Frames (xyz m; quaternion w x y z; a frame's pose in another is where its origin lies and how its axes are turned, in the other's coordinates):
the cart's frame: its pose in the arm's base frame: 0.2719 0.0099 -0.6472 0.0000 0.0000 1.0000 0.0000
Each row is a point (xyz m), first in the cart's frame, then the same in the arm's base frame.
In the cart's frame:
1: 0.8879 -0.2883 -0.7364
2: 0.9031 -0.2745 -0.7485
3: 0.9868 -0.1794 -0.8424
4: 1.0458 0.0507 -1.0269
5: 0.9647 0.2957 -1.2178
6: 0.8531 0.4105 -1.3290
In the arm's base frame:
1: -0.6160 -0.2784 0.0892
2: -0.6312 -0.2646 0.1013
3: -0.7149 -0.1695 0.1952
4: -0.7739 0.0606 0.3797
5: -0.6928 0.3056 0.5706
6: -0.5812 0.4204 0.6818

